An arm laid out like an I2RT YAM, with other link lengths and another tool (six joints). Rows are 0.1 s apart.
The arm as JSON. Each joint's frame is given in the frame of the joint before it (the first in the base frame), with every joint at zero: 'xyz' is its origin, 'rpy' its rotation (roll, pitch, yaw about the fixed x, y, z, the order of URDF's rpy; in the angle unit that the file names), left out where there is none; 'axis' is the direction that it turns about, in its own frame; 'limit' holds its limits. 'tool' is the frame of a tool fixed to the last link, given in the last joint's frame.
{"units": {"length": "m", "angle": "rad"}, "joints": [
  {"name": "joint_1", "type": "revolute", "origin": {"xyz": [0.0, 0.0, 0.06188]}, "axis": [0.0, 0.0, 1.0], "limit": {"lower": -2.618, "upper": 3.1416}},
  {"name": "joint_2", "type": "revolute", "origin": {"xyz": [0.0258, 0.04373, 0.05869]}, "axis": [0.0, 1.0, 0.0], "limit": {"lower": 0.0, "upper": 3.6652}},
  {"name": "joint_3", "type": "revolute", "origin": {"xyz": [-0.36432, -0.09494, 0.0]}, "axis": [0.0, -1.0, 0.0], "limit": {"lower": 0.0, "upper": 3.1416}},
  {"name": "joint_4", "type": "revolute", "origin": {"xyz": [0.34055, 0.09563, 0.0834]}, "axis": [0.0, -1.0, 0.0], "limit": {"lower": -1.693, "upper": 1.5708}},
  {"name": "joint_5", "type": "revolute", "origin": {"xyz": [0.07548, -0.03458, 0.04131]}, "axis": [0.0, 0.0, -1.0], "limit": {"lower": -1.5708, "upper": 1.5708}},
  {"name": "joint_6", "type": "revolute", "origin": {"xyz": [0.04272, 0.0, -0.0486]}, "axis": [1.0, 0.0, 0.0], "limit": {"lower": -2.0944, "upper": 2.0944}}
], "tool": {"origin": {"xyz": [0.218, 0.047, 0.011], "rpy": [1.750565, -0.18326, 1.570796]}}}
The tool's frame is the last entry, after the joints.
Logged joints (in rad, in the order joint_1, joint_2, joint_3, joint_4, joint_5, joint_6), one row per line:
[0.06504, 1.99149, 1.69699, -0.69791, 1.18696, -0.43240]
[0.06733, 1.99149, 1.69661, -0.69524, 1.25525, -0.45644]
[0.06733, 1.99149, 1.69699, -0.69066, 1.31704, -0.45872]
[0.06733, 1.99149, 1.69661, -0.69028, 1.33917, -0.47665]
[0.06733, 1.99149, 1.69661, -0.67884, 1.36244, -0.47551]
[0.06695, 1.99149, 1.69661, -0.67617, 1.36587, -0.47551]
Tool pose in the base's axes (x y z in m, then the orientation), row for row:
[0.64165, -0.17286, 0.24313, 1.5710, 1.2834, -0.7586]
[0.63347, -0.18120, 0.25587, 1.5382, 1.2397, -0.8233]
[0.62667, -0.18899, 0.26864, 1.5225, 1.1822, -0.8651]
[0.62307, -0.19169, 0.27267, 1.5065, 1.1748, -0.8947]
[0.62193, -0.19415, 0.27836, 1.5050, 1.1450, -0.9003]
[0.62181, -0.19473, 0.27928, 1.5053, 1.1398, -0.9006]
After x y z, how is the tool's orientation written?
As a rotation vector, in radians.
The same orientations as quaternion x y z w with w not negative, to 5 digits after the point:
[0.64073, 0.52344, -0.30940, 0.46877]
[0.63049, 0.50814, -0.33746, 0.48001]
[0.62735, 0.48713, -0.35647, 0.49200]
[0.62115, 0.48438, -0.36889, 0.49343]
[0.62231, 0.47345, -0.37227, 0.49999]
[0.62273, 0.47152, -0.37257, 0.50107]

